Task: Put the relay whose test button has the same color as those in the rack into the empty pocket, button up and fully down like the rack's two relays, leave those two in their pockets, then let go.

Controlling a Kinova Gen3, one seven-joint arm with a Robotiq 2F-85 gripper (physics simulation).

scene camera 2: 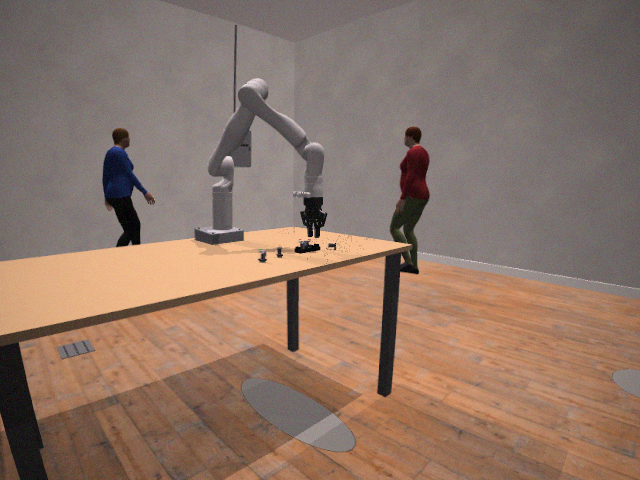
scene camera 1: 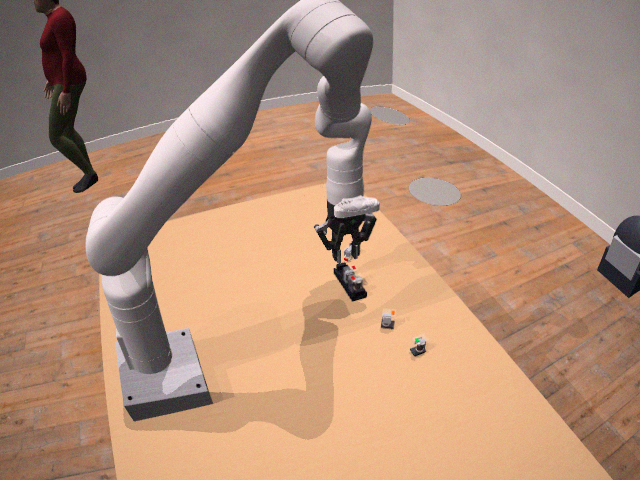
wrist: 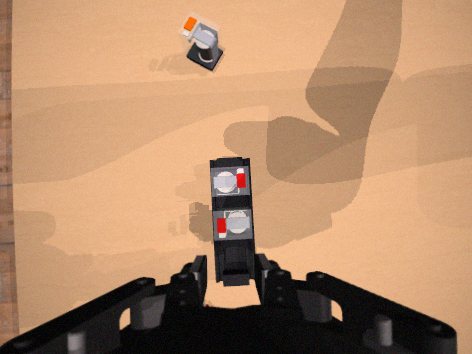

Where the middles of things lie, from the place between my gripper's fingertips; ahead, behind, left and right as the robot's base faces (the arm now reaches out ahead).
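Scene:
Black rack (wrist: 234, 259): 4 cm below my hand, 3 cm to the right of it.

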